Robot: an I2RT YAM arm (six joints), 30 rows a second.
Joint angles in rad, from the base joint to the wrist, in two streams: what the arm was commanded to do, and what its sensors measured. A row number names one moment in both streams.
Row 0, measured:
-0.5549 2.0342 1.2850 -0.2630 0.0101 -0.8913
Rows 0 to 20, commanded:
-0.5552 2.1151 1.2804 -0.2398 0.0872 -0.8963
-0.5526 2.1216 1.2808 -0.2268 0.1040 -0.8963
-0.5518 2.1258 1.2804 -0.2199 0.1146 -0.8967
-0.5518 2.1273 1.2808 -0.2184 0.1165 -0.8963
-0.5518 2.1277 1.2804 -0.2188 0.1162 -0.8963
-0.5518 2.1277 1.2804 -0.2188 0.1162 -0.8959
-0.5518 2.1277 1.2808 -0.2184 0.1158 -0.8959
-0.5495 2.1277 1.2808 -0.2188 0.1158 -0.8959
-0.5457 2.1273 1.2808 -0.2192 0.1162 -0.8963
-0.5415 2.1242 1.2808 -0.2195 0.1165 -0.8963
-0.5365 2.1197 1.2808 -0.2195 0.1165 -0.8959
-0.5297 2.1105 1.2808 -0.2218 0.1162 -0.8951
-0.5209 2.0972 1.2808 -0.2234 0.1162 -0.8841
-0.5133 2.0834 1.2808 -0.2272 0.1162 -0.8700
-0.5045 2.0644 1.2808 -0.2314 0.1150 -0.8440
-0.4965 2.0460 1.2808 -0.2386 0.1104 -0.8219
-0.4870 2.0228 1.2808 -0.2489 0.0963 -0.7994
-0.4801 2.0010 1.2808 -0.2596 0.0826 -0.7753
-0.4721 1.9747 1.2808 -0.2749 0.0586 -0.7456
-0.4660 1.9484 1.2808 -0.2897 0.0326 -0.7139
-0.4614 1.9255 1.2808 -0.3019 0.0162 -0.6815
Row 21, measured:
-0.4858 2.0190 1.2892 -0.2810 0.0921 -0.8055
